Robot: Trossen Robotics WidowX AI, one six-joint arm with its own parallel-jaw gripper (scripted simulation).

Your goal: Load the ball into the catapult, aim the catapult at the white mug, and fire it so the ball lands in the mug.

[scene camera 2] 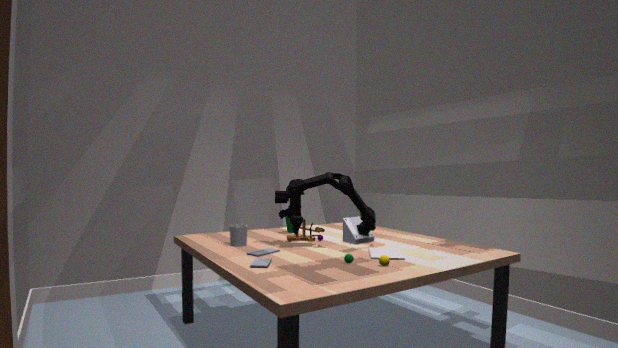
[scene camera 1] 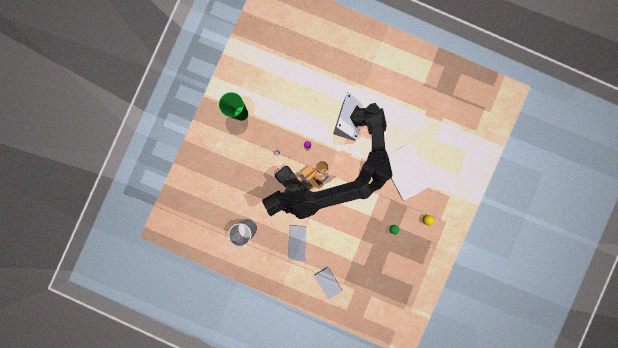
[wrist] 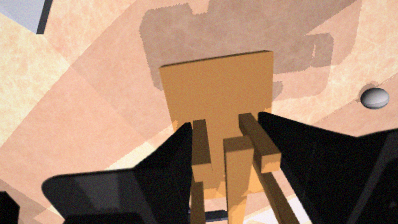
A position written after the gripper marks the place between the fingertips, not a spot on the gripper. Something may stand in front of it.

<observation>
In view: the gripper (wrist: pixel 224 123), an orange catapult (wrist: pixel 232 156) and a white sheet (scene camera 1: pixel 410 177).
The wrist view misses the white sheet: it is out of frame.
</observation>
